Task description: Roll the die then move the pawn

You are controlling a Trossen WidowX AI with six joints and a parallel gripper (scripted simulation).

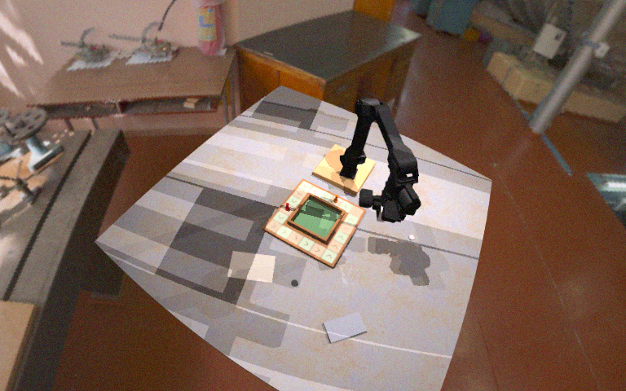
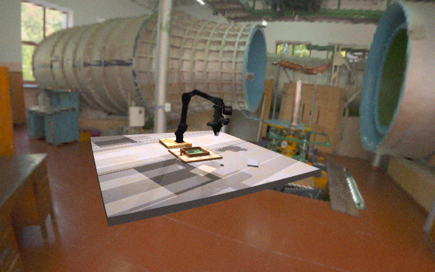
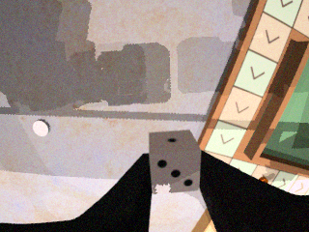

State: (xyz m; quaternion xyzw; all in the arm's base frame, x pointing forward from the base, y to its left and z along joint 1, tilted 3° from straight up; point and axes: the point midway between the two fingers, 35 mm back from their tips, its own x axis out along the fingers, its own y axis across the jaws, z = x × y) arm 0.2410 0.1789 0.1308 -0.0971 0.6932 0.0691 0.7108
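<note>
The red pawn lies 330 mm to the right of my gripper tip, 100 mm below it and 30 mm ahead of it. The rest, counted from my gripper tip: orange pawn 180 mm to the right, 100 mm below, 90 mm behind; white die right at my gripper tip; white disc 150 mm to the left, 120 mm below, 60 mm behind.
</note>
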